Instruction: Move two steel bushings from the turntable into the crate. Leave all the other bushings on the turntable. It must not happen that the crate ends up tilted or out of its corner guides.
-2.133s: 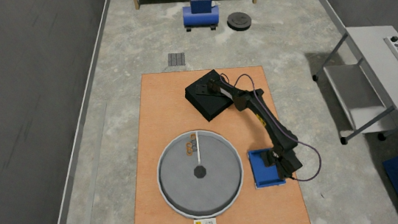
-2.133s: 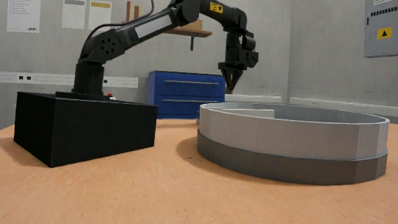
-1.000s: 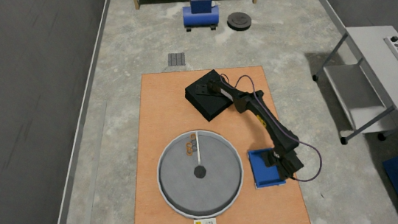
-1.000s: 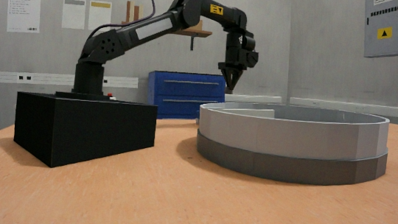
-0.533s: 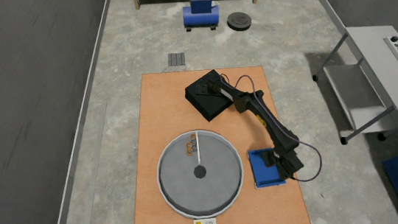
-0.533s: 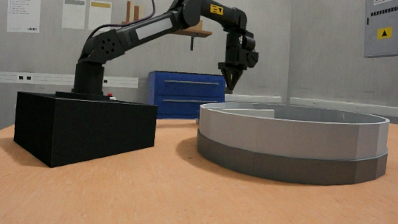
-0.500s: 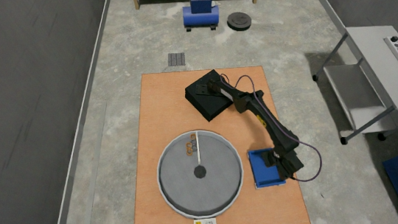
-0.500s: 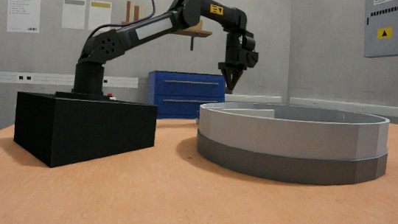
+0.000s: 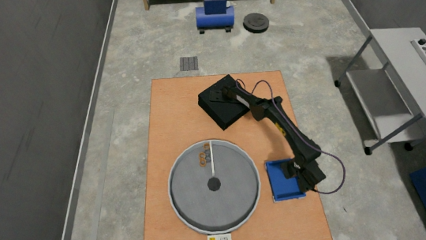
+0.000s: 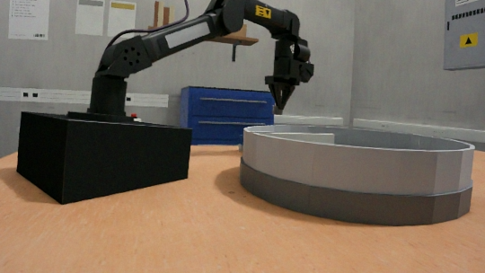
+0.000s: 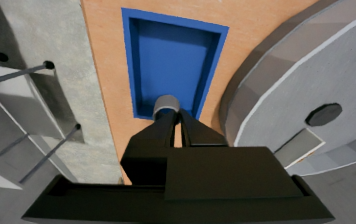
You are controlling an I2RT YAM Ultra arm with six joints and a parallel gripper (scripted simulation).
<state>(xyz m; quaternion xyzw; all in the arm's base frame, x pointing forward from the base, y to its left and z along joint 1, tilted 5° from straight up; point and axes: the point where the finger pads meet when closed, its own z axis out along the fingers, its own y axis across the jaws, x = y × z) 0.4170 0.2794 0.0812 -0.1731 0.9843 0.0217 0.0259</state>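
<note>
Now: hand 120 mm above the blue crate and 10 mm to the right of it. The rest, counted from my hand: grey turntable 330 mm to the right, 90 mm below, 50 mm ahead.
</note>
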